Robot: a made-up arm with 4 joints.
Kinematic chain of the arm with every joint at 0, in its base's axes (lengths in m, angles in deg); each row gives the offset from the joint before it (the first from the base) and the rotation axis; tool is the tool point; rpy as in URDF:
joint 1: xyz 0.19 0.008 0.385 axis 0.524 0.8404 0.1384
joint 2: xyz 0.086 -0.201 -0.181 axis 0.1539 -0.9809 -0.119
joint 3: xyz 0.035 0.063 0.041 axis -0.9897 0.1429 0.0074
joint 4: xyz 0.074 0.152 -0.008 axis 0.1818 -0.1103 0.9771
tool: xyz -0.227 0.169 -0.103 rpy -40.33 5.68 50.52
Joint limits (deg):
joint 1: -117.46..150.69
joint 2: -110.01..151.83
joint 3: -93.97..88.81
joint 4: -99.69..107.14
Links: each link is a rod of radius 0.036 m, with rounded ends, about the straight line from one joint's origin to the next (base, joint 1, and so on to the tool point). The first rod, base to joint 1, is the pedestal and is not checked.
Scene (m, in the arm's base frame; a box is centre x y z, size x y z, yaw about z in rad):
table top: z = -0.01
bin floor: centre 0.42 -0.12 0 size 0.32 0.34 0.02 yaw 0.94
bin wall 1: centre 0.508 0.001 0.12 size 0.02 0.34 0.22 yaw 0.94
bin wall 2: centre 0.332 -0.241 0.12 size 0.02 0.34 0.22 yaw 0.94
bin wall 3: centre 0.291 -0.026 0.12 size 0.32 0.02 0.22 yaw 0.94
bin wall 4: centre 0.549 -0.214 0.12 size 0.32 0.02 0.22 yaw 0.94
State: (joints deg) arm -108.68 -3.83 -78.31 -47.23
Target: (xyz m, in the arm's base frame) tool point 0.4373 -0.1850 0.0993
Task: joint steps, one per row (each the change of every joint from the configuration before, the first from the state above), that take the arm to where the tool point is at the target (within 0.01 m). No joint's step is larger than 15 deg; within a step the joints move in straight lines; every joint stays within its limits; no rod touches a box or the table.
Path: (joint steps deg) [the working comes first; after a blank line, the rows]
Joints at the target: -78.62 -52.90 32.11 -35.39
Straight joint move there: touches bin wall 1.

1: -1.25 -2.63 13.89 8.10
2: -1.26 -2.63 13.89 8.11
3: -1.25 -2.64 13.89 8.10
4: -1.26 -2.63 13.89 8.10
5: -1.25 -2.63 13.89 8.11
6: -1.26 -2.63 13.89 8.10
7: -1.25 -2.63 13.89 8.10
8: 9.71 -7.66 3.30 -11.22
9: 9.71 -7.67 3.30 -11.22
10: 9.71 -7.66 3.29 -11.22
11: 9.71 -7.66 3.30 -11.22

